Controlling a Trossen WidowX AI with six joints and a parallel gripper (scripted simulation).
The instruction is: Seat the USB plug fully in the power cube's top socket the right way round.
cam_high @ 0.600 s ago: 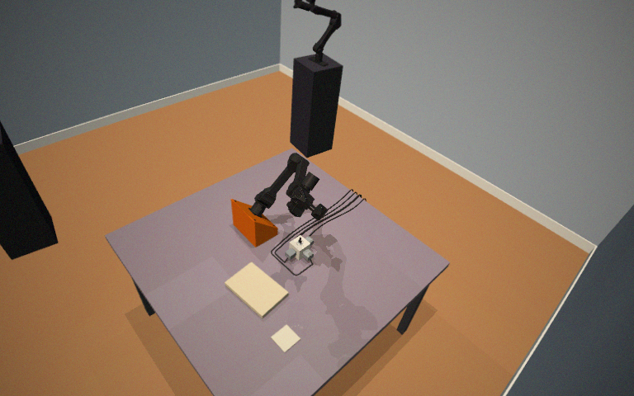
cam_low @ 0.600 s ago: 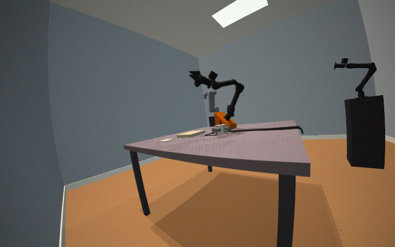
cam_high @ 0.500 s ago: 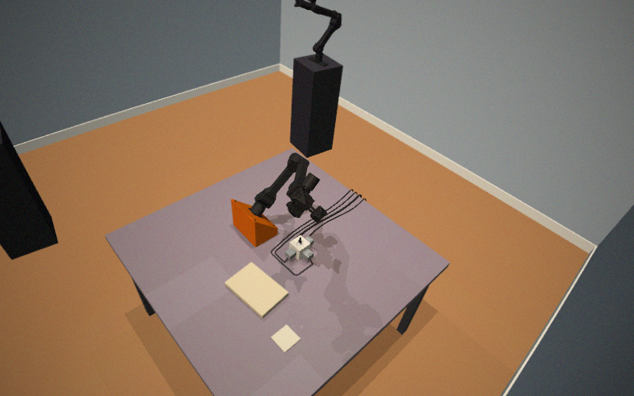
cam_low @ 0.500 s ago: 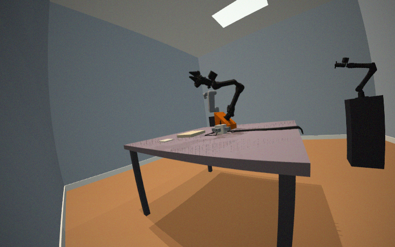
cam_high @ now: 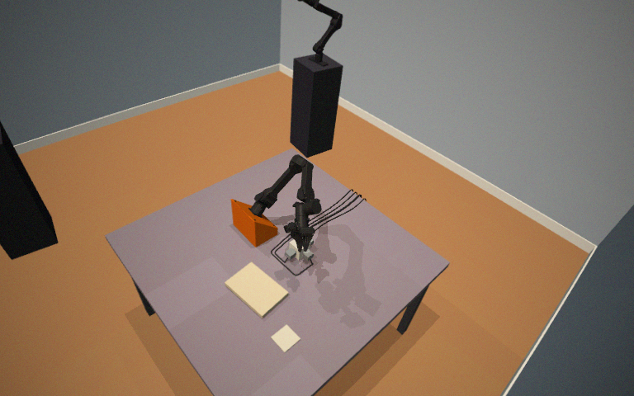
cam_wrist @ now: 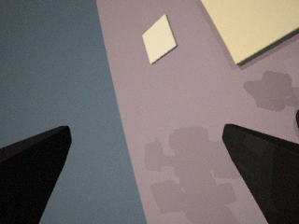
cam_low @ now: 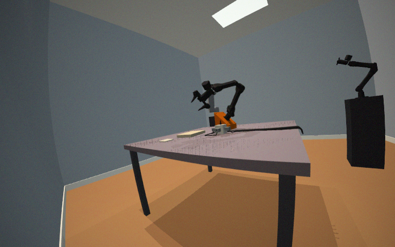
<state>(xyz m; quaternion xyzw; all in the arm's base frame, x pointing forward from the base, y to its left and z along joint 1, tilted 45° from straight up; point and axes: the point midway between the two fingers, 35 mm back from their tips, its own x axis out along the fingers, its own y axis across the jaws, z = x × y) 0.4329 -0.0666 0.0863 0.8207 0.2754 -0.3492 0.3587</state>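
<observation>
Right now the black USB plug is 17 cm behind my gripper tip, 11 cm to the left of it and 16 cm below it. From my gripper tip the other things lie so: small beige square (20 cm ahead, 20 cm to the right, 25 cm below); then beige slab (8 cm behind, 19 cm to the right, 24 cm below).
</observation>
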